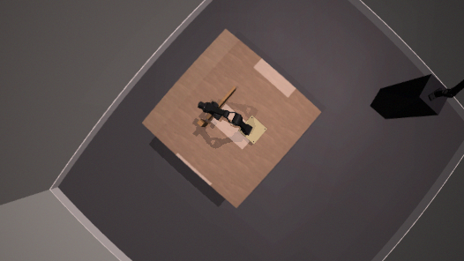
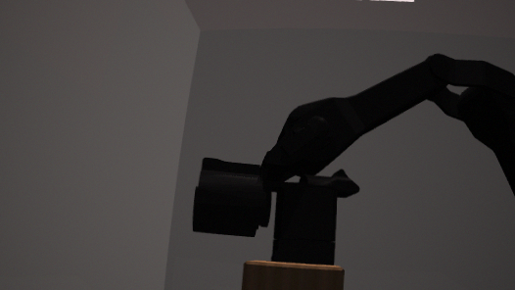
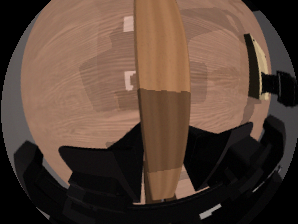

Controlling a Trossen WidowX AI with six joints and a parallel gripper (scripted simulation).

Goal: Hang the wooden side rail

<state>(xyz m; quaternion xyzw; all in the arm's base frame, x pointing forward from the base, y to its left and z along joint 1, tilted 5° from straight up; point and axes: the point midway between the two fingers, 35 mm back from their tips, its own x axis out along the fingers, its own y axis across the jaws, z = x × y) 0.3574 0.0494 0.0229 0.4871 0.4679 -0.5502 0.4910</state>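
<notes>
My gripper tip is 1 cm short of the wooden headboard post, 14 cm to the right of it and 4 cm below it.
</notes>
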